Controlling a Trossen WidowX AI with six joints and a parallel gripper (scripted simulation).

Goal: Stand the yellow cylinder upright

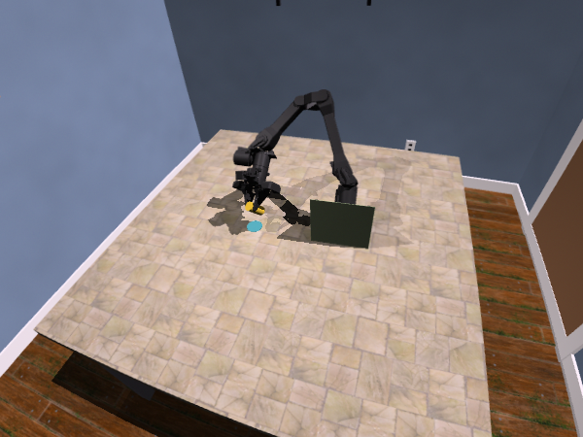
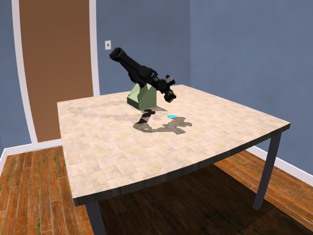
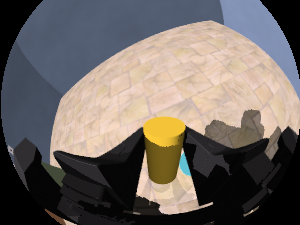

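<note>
My hand is 14 cm above the cyan circle, 2 cm short of it and 1 cm to the left of it. The rest, counted from my hand: yellow tall cylinder: 3 cm below, 1 cm to the left, 1 cm behind.
</note>
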